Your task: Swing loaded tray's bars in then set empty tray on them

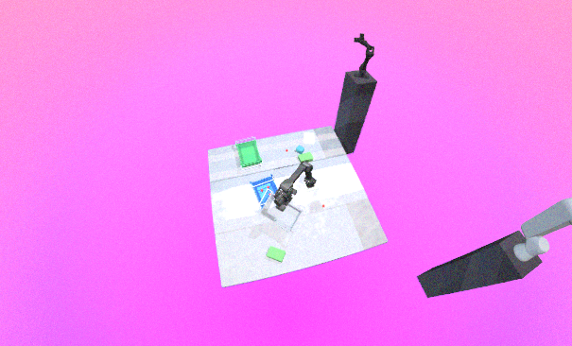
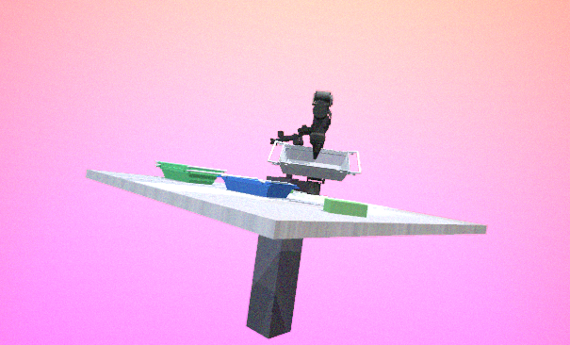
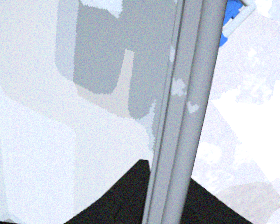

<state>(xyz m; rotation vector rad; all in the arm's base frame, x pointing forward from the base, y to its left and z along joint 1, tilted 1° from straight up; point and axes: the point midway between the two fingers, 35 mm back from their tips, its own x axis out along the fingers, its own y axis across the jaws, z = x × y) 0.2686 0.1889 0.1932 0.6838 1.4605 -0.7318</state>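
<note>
The grey tray lies 60 mm ahead of my gripper tip, 50 mm to the left of it and 10 mm below it. Round my gripper tip: white block (460 mm behind, 700 mm to the right, 180 mm below); cyan block (320 mm behind, 570 mm to the right, 160 mm below).
</note>
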